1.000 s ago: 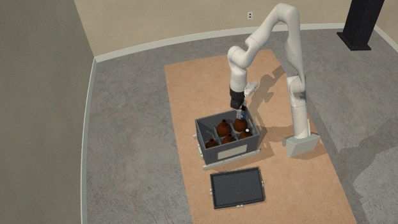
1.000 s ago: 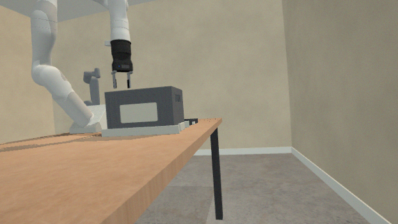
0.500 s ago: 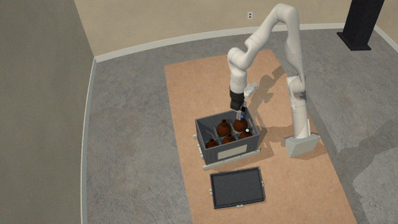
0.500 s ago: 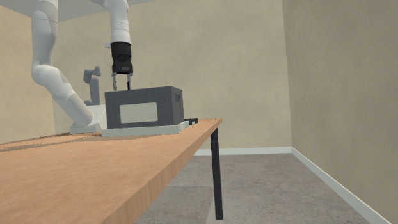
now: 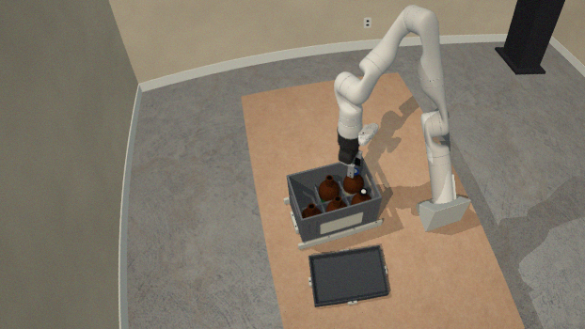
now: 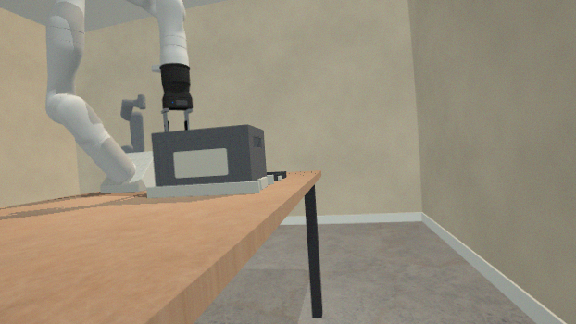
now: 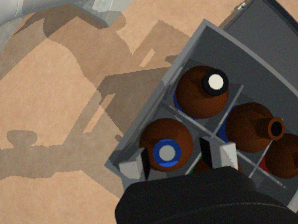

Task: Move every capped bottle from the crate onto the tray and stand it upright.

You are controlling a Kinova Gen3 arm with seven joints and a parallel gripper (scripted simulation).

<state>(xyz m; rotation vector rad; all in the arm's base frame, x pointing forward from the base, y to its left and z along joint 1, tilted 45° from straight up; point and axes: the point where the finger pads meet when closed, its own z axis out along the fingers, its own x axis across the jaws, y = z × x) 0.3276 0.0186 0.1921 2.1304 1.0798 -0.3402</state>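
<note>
The crate is 80 mm ahead of my hand, 50 mm to the left of it and 110 mm below it. From my hand the other things lie so: dark tray 70 mm ahead, 320 mm to the left, 180 mm below.
</note>
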